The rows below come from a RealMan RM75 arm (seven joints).
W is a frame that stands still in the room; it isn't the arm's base.
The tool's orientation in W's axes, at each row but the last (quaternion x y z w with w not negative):
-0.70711, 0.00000, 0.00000, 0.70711
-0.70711, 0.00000, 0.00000, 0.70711
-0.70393, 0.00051, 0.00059, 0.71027
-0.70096, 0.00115, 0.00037, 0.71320
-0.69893, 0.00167, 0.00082, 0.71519
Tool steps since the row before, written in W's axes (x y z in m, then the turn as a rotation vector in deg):
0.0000, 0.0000, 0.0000, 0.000, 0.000, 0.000
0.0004, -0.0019, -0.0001, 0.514, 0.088, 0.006
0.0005, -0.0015, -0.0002, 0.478, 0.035, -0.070
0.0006, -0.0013, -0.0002, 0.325, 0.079, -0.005
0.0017, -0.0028, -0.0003, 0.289, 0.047, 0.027
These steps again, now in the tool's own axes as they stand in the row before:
0.0000, 0.0000, 0.0000, 0.000, 0.000, 0.000
0.0004, 0.0001, -0.0019, 0.514, -0.006, 0.088
0.0005, 0.0002, -0.0015, 0.478, 0.070, 0.034
0.0006, 0.0002, -0.0013, 0.325, 0.006, 0.079
0.0017, 0.0002, -0.0028, 0.289, -0.027, 0.048

